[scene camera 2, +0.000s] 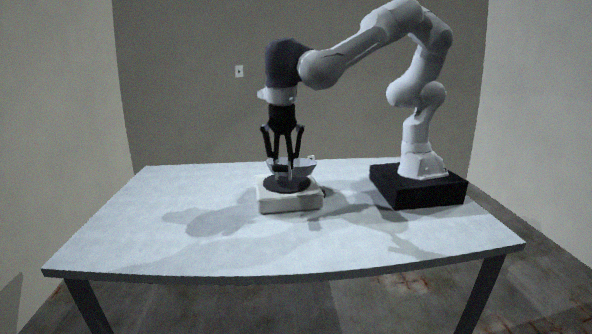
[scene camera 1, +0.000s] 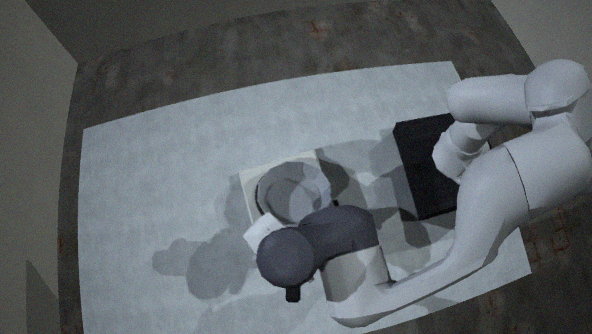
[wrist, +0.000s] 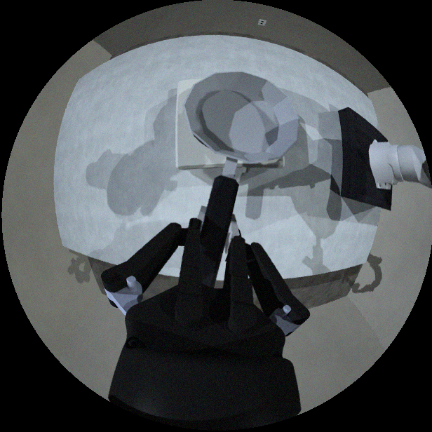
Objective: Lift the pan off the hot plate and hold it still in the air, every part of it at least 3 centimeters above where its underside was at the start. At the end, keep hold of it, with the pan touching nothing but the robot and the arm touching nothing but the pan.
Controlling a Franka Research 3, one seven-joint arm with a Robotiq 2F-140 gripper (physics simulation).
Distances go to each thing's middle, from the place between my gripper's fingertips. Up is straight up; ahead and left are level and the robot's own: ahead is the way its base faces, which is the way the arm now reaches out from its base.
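From the grey round pan point(wrist: 245, 117), my hand is 90 mm to the left, 30 mm past it and 10 mm below it. There's a cream hot plate point(scene camera 1: 250, 177) as well, and that's 200 mm to the right of my hand, 10 mm behind it and 140 mm below it. Going by their middles, the grey round pan is the nearest to my hand of the things named here.
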